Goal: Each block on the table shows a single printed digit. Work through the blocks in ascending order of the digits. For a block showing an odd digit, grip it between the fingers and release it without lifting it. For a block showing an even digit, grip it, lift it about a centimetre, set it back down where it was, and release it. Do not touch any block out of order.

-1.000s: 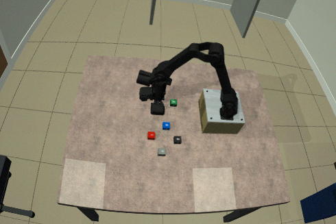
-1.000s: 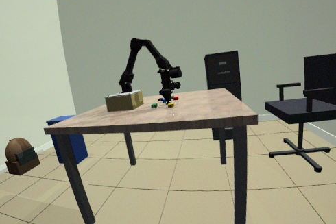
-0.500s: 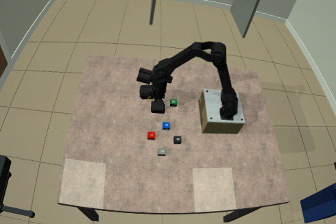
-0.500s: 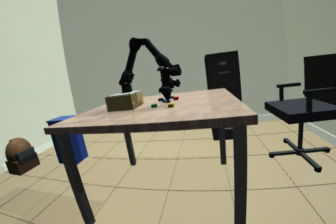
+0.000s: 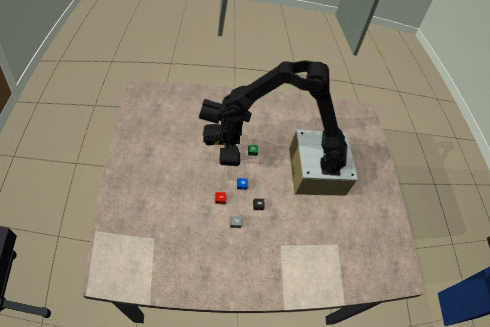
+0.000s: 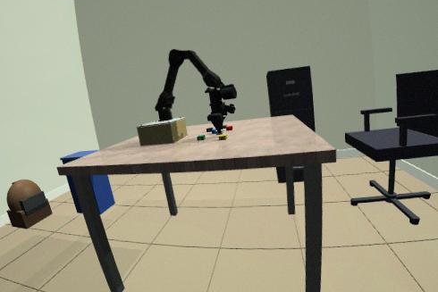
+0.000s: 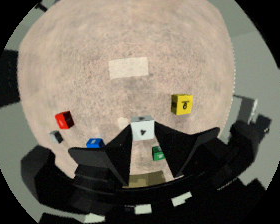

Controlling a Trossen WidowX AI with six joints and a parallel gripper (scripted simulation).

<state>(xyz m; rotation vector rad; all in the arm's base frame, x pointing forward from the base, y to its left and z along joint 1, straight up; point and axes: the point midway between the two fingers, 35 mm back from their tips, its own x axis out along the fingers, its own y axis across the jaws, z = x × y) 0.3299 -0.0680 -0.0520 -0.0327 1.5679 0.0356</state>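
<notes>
Right now my gripper tip is right at the white block. From my gripper tip the other things lie so: yellow block: 70 mm to the right, 30 mm ahead, 10 mm below; then blue block: 100 mm to the left, 60 mm behind, 10 mm below; then green block: 90 mm behind, 40 mm to the right, 10 mm below.
</notes>
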